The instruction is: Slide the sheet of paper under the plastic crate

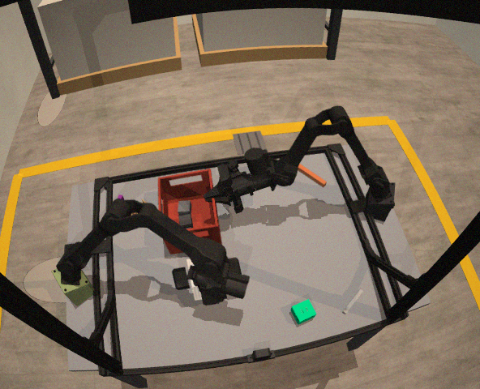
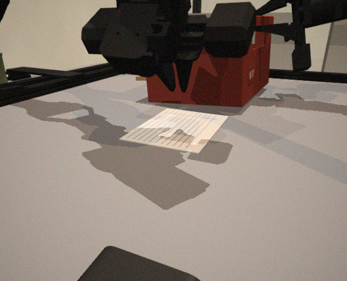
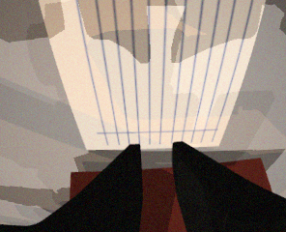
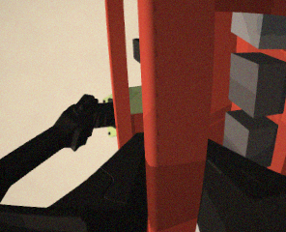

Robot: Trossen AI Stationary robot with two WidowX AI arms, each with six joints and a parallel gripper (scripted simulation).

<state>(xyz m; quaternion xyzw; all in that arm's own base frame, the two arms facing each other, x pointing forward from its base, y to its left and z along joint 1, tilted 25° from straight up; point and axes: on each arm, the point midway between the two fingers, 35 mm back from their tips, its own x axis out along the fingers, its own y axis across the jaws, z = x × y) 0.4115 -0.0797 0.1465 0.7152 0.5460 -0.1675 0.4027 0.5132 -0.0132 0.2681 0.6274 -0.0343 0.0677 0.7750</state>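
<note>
Now: left hand 8 cm above the sheet of paper and 3 cm short of it. Also, from my left hand: white stick: 41 cm to the right, 22 cm behind, 8 cm below; then purple piece: 40 cm ahead, 23 cm to the left, 7 cm below; then green block: 24 cm to the right, 19 cm behind, 6 cm below.
</note>
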